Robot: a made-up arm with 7 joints.
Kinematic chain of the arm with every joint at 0, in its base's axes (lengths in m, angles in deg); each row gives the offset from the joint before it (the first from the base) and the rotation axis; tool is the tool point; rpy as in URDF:
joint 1: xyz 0 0 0.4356 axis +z
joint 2: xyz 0 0 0 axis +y
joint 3: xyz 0 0 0.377 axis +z
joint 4: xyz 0.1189 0 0 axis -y
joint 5: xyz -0.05 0 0.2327 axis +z
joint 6: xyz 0 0 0 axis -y
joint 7: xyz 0.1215 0 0 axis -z
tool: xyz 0 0 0 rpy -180 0 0
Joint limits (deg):
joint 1: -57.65..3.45
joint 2: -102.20..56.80
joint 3: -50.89..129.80
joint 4: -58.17..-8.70
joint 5: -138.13..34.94
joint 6: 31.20..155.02
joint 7: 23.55..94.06
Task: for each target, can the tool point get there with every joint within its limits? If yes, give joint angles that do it. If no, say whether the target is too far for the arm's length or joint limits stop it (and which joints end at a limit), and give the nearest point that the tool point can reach.
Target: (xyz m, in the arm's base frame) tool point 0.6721 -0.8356 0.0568
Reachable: no: too far | nearest point 0.4394 -0.5463 0.4063 | short by 0.510 m
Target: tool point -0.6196 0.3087 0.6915
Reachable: yes | joints -1.42 -83.53 58.22 -46.45 -13.04 86.52 85.29
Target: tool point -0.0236 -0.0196 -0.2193
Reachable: no: joint limits stop it (at a limit: joint 1, joint 2, joint 3, joint 4, joint 6) | nearest point -0.4501 0.2003 0.0304 | short by 0.541 m
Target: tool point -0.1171 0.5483 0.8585
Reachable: yes | joints -45.08 -34.10 113.59 -37.80 13.00 47.95 65.29
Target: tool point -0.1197 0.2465 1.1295
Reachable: yes | joints -13.51 -14.57 75.90 -23.60 -83.96 112.16 77.79
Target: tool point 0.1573 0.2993 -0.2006
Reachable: no: joint limits stop it (at a limit: joint 1, joint 2, joint 3, joint 4, joint 5, joint 6) | nearest point -0.0226 0.4892 0.0389 | short by 0.355 m
